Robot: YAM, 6 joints.
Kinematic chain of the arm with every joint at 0, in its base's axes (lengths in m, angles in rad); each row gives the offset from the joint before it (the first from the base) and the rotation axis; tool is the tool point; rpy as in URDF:
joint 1: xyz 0 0 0.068 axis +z
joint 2: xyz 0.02 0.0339 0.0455 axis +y
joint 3: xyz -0.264 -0.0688 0 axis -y
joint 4: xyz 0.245 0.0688 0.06 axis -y
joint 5: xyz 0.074 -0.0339 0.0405 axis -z
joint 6: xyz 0.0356 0 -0.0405 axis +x
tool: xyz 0 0 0 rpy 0 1.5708 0
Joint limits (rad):
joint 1: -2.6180..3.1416
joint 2: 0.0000..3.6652
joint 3: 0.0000..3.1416
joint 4: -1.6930..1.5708
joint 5: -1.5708..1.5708
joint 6: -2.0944..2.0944
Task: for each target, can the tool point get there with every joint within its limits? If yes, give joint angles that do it. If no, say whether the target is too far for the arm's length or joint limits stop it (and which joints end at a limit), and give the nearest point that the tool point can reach.
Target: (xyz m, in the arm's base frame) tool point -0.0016 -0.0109 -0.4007
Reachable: no: joint limits stop it (at a limit: joint 2) | nearest point -0.0084 -0.0570 -0.3258 | short by 0.088 m
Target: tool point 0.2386 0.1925 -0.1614
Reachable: yes | joints 0.7877 3.0052 1.0434 1.1733 1.2083 -1.5326
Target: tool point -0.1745 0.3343 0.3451
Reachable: yes | joints 2.1175 1.5962 1.3048 0.0953 0.7688 -1.5721
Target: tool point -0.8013 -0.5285 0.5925
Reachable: no: too far | nearest point -0.4822 -0.3180 0.3977 | short by 0.429 m
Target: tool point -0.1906 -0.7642 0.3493
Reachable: no: too far | nearest point -0.1496 -0.5999 0.2973 | short by 0.177 m
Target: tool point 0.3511 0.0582 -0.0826
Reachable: yes | joints 0.1154 2.5792 1.1617 -0.0058 -0.5087 -1.1112
